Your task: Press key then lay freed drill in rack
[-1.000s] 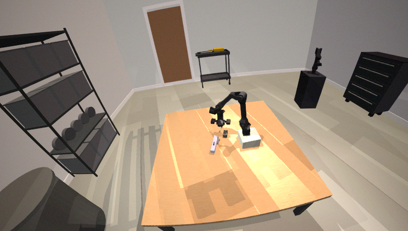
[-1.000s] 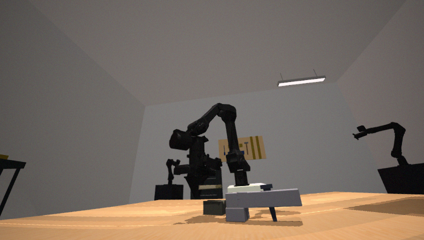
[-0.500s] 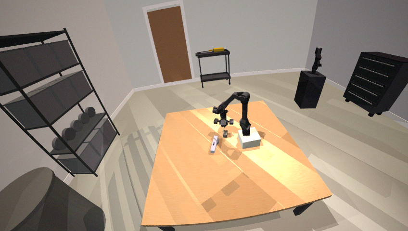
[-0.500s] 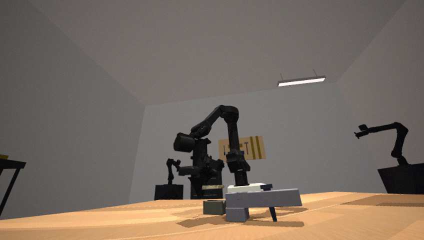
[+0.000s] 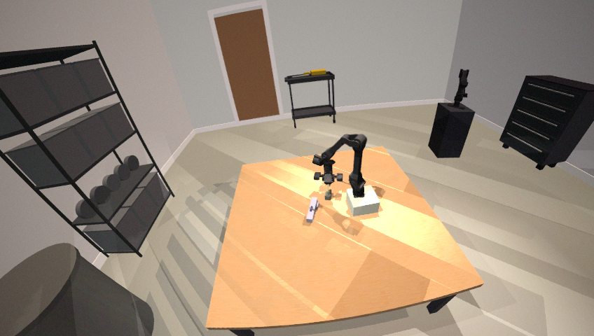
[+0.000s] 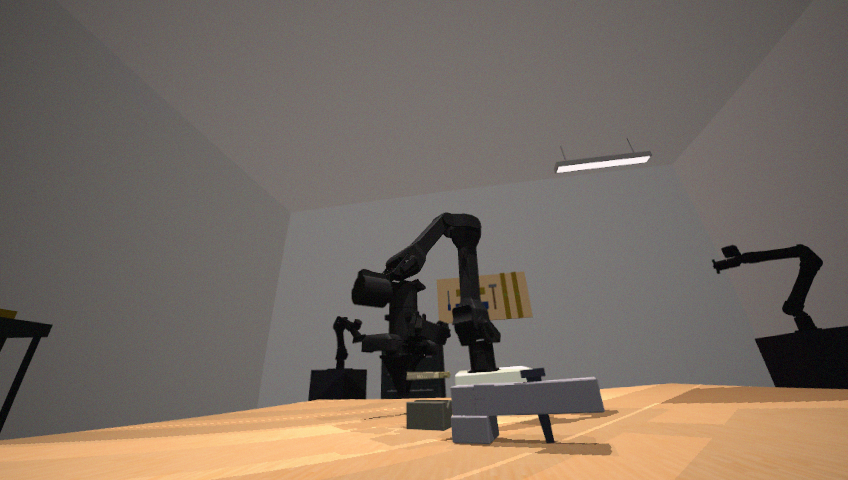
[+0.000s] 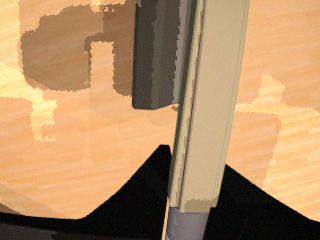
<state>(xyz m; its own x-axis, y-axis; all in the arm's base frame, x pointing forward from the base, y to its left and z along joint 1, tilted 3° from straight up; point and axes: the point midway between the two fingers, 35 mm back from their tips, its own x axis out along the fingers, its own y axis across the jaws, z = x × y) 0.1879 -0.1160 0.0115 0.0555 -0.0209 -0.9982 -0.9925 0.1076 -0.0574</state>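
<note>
Right now my gripper tip is 4 cm to the right of the drill and 3 cm below it. The rest, counted from my gripper tip: dark t-shaped post: 23 cm to the left, 10 cm ahead; rack: 5 cm to the left, 3 cm below; long grey body: 21 cm to the left, 10 cm ahead, 1 cm below.
</note>
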